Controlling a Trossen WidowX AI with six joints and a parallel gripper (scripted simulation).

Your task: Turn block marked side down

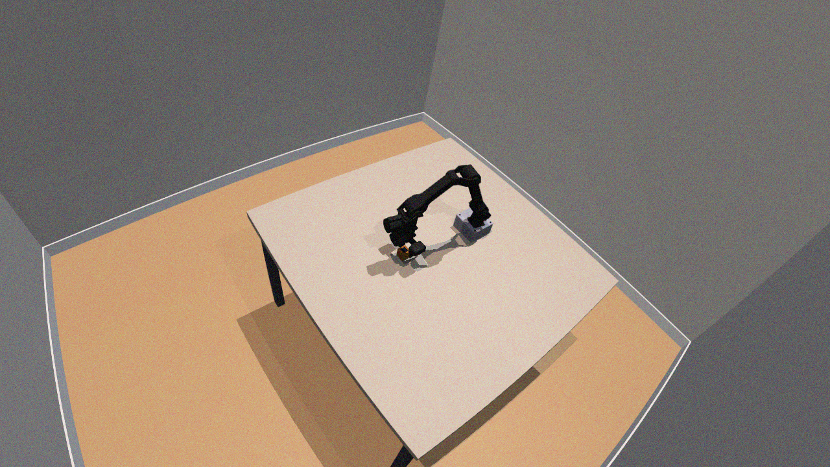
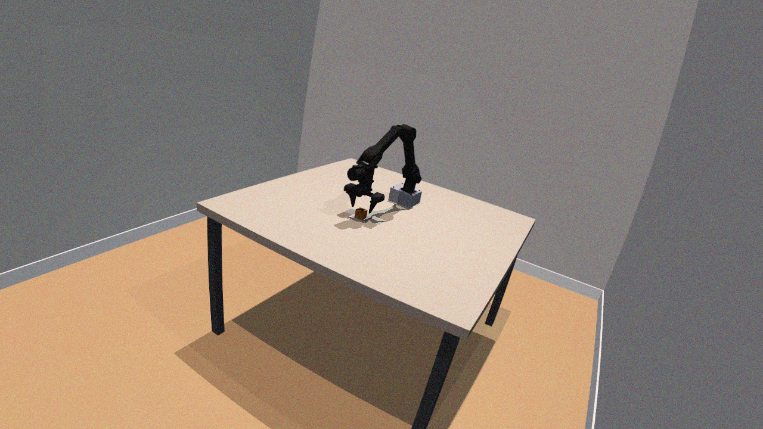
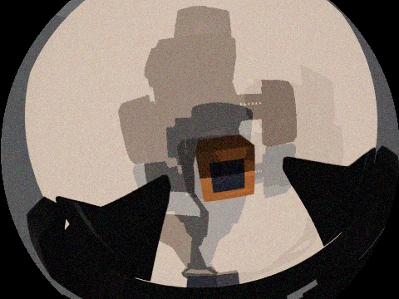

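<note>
Right now the block is 10 mm below my gripper tip.
</note>
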